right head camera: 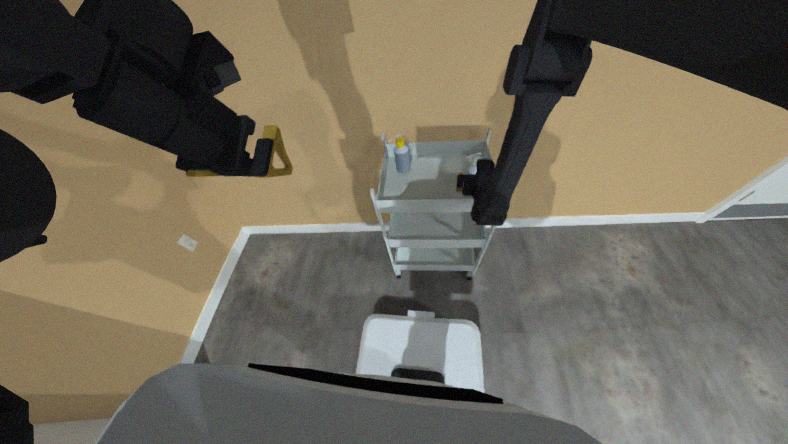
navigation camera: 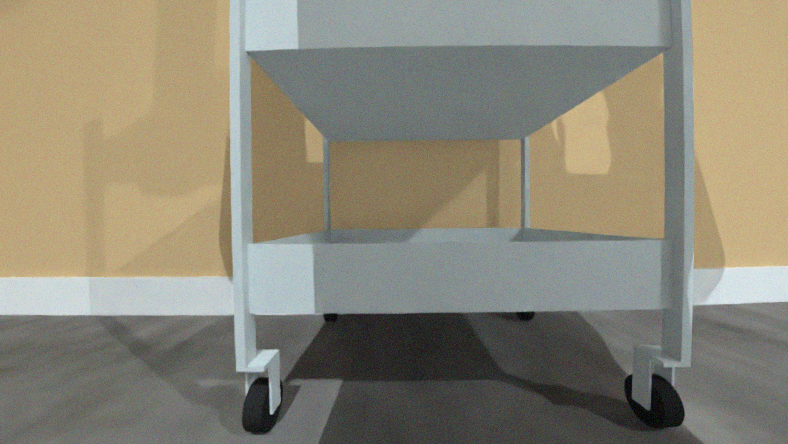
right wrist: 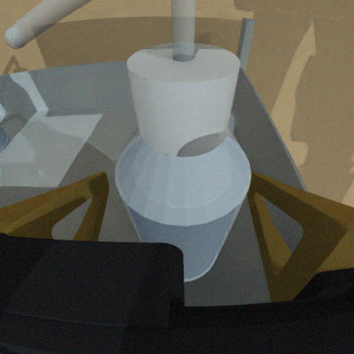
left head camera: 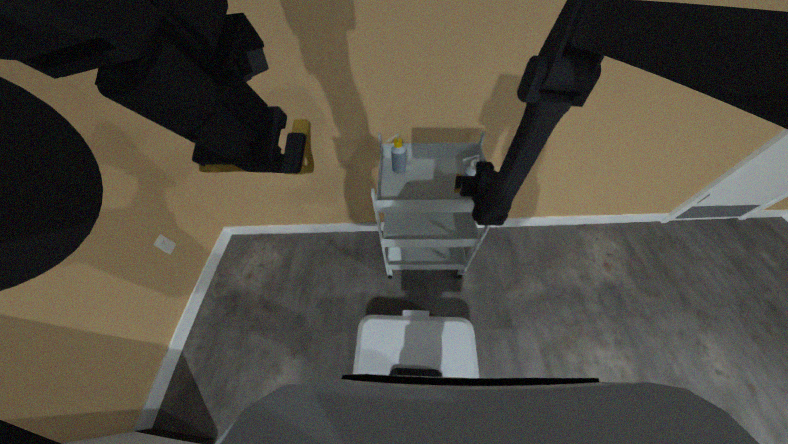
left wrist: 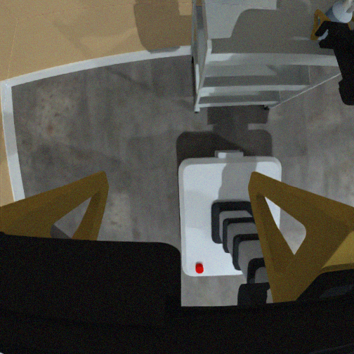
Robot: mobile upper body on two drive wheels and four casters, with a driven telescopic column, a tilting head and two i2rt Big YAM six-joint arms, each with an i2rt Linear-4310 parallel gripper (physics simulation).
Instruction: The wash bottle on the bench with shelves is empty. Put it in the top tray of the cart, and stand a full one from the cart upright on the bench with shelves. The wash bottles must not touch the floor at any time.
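Frame: origin at the left arm's base, x ahead, y left, z up, level; metres.
Seen in the pictures: left gripper, between the fingertips: [right head camera: 265, 170] [left head camera: 282, 167]; right gripper, between the fingertips: [right head camera: 473, 173] [left head camera: 469, 175].
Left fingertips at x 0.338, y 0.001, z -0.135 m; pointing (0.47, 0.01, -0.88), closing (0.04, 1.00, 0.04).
A point is followed by its place in that frame.
The cart [left head camera: 424, 205] {x 0.600, y -0.242, z -0.538 m} [right head camera: 430, 205] {x 0.601, y -0.259, z -0.540 m} [left wrist: 270, 60] [navigation camera: 457, 275] {x 0.601, y -0.281, z -1.070 m} stands against the wall. A white-capped bottle of bluish liquid [left head camera: 471, 165] {x 0.706, y -0.404, z -0.444 m} [right head camera: 474, 164] {x 0.703, y -0.407, z -0.445 m} [left wrist: 341, 11] [right wrist: 185, 200] stands upright in its top tray, at the right. My right gripper [left head camera: 460, 184] {x 0.732, y -0.417, z -0.512 m} [right head camera: 460, 183] [right wrist: 177, 179] is open, its fingers on either side of this bottle in the right wrist view, not closed on it. A yellow-capped bottle [left head camera: 398, 159] {x 0.808, y -0.143, z -0.501 m} [right head camera: 402, 159] {x 0.809, y -0.147, z -0.502 m} stands upright at the tray's left. My left gripper [left head camera: 256, 169] [right head camera: 239, 174] [left wrist: 178, 179] is open and empty, left of the cart. I cannot make out the bench with shelves.
My white base [left head camera: 374, 347] {x 0.178, y -0.048, z -0.978 m} [right head camera: 380, 347] {x 0.176, y -0.060, z -0.978 m} [left wrist: 200, 200] is in front of the cart. The wall [left head camera: 441, 66] {x 0.977, y -0.299, z -0.216 m} [right head camera: 441, 66] {x 0.977, y -0.299, z -0.225 m} rises behind the cart. A white door [left head camera: 744, 176] {x 1.065, y -2.349, z -0.746 m} [right head camera: 772, 187] {x 1.066, y -2.369, z -0.888 m} is at the far right. The tray's upright corner post [right wrist: 245, 42] shows behind the white-capped bottle.
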